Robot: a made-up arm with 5 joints. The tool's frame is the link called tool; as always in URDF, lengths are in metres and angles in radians.
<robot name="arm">
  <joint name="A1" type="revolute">
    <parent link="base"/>
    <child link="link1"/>
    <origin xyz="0 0 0.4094"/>
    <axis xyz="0 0 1"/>
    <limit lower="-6.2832" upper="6.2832" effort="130" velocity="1.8"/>
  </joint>
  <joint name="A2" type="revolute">
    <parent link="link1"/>
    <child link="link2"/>
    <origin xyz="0 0 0"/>
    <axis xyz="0 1 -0.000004"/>
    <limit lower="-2.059" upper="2.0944" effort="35" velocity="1.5"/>
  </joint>
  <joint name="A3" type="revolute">
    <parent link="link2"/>
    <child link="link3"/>
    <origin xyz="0.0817 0 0.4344"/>
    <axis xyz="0 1 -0.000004"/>
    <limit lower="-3.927" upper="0.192" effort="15" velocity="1.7"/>
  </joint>
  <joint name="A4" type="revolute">
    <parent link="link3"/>
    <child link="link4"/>
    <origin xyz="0.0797 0 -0.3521"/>
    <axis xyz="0 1 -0.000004"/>
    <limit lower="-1.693" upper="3.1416" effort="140" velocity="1.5"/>
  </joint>
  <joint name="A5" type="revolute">
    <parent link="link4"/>
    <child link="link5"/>
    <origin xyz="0.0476 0 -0.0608"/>
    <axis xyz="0 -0.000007 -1"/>
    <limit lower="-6.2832" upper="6.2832" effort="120" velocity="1.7"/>
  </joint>
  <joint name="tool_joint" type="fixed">
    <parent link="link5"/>
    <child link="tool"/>
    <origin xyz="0 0 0" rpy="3.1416 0 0"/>
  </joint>
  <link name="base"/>
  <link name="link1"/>
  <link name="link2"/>
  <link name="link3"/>
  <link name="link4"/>
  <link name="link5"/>
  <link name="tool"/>
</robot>
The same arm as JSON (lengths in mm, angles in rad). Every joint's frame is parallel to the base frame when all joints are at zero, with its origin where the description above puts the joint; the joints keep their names.
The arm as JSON. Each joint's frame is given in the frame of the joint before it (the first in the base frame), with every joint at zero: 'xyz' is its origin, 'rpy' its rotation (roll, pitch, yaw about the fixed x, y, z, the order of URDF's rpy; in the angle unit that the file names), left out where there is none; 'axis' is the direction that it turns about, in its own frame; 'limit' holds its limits. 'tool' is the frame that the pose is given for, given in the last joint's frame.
{"units": {"length": "mm", "angle": "rad"}, "joints": [{"name": "A1", "type": "revolute", "origin": {"xyz": [0.0, 0.0, 409.4]}, "axis": "+z", "limit": {"lower": -6.2832, "upper": 6.2832}}, {"name": "A2", "type": "revolute", "origin": {"xyz": [0.0, 0.0, 0.0]}, "axis": "+y", "limit": {"lower": -2.059, "upper": 2.0944}}, {"name": "A3", "type": "revolute", "origin": {"xyz": [81.7, 0.0, 434.4]}, "axis": "+y", "limit": {"lower": -3.927, "upper": 0.192}}, {"name": "A4", "type": "revolute", "origin": {"xyz": [79.7, 0.0, -352.1]}, "axis": "+y", "limit": {"lower": -1.693, "upper": 3.1416}}, {"name": "A5", "type": "revolute", "origin": {"xyz": [47.6, 0.0, -60.8]}, "axis": "-z", "limit": {"lower": -6.2832, "upper": 6.2832}}], "tool": {"origin": {"xyz": [0.0, 0.0, 0.0], "rpy": [-3.1416, 0.0, 0.0]}}}
